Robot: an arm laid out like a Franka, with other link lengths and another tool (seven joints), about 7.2 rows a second.
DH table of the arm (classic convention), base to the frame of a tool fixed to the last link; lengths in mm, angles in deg. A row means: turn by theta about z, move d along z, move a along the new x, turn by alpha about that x. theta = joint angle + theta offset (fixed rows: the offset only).
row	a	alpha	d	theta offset
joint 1	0.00	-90.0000	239.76	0.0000
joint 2	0.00	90.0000	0.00	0.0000
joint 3	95.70	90.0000	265.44	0.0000
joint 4	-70.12	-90.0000	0.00	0.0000
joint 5	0.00	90.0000	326.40	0.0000
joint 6	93.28	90.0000	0.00	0.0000
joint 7	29.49	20.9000	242.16	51.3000
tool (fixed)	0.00	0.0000	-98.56	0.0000
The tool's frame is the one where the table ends.
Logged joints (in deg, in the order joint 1, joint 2, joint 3, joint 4, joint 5, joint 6, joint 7), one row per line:
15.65, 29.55, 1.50, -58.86, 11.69, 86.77, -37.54
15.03, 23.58, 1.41, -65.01, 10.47, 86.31, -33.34
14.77, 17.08, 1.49, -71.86, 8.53, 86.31, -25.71
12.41, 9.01, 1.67, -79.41, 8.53, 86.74, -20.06
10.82, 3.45, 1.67, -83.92, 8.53, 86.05, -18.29
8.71, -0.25, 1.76, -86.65, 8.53, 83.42, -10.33
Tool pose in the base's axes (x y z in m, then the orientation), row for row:
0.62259, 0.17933, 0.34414, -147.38, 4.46, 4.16
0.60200, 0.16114, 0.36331, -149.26, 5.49, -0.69
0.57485, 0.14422, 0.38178, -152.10, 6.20, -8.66
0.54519, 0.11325, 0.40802, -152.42, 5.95, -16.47
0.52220, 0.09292, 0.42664, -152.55, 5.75, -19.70
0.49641, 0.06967, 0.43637, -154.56, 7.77, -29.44
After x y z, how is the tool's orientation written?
As angles about the fixed x, y, z axes (roll, pitch, yaw), in degrees.
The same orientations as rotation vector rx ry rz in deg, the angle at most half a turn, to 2 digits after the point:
-147.36, -3.67, 7.30
-149.08, 2.86, 6.90
-151.06, 13.48, 5.35
-150.02, 23.67, 2.47
-149.44, 27.84, 1.17
-147.83, 41.27, 1.28

